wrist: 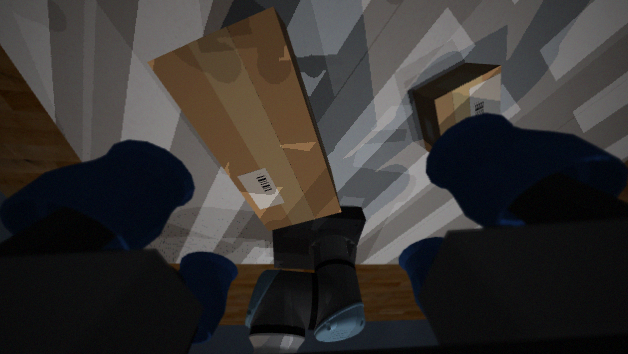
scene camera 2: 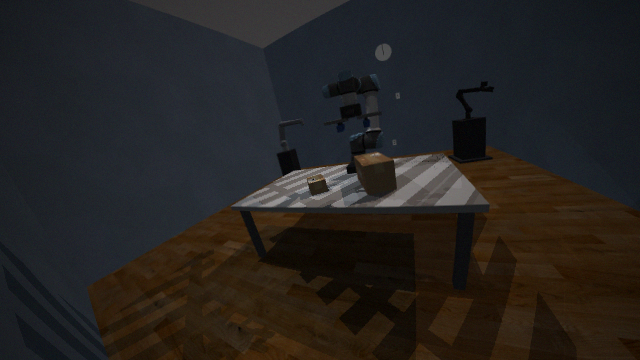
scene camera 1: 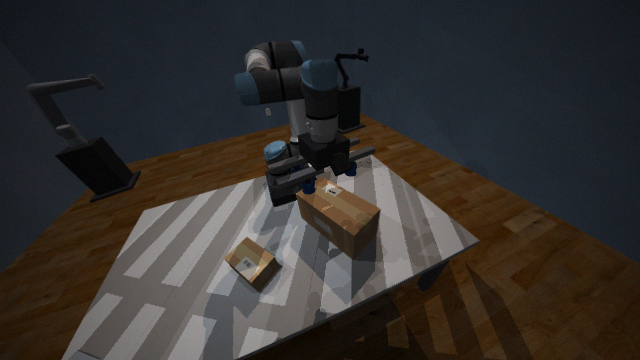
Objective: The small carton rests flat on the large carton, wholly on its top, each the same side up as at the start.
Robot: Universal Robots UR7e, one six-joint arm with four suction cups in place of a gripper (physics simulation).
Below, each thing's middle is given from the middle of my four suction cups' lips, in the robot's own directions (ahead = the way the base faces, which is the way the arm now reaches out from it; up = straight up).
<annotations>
Now: suction cup 50 mm past the large carton [scene camera 1: 349, 222], 60 mm to the right of it and 280 mm above it. Also, from my suction cup: small carton [scene camera 1: 254, 264] 60 mm behind, 310 mm to the right, 310 mm below.
</annotations>
